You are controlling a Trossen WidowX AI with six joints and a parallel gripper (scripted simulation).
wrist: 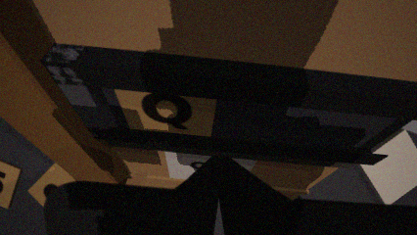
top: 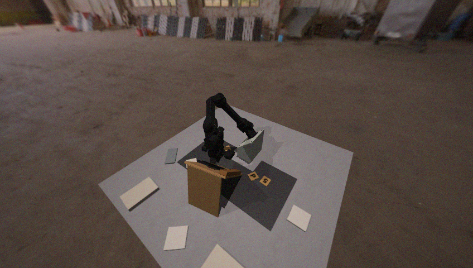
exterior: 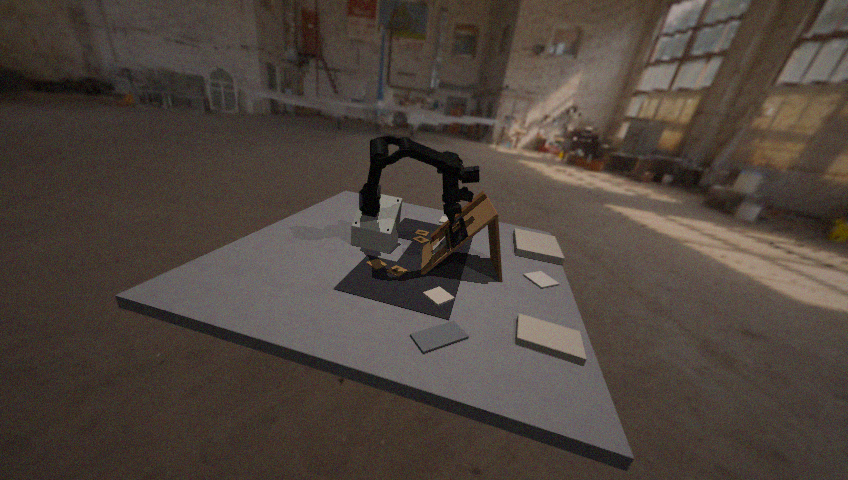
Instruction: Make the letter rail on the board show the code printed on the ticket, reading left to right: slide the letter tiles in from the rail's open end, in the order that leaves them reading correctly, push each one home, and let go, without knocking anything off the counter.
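Right now my gripper tip is 16 cm past the letter tile, 26 cm to the right of it and 17 cm above it. From my gripper tip the other things lie so: small white card: 2 cm ahead, 25 cm to the right, 17 cm below; white ticket: 3 cm behind, 9 cm below; dark mat: 14 cm behind, 3 cm to the left, 17 cm below.
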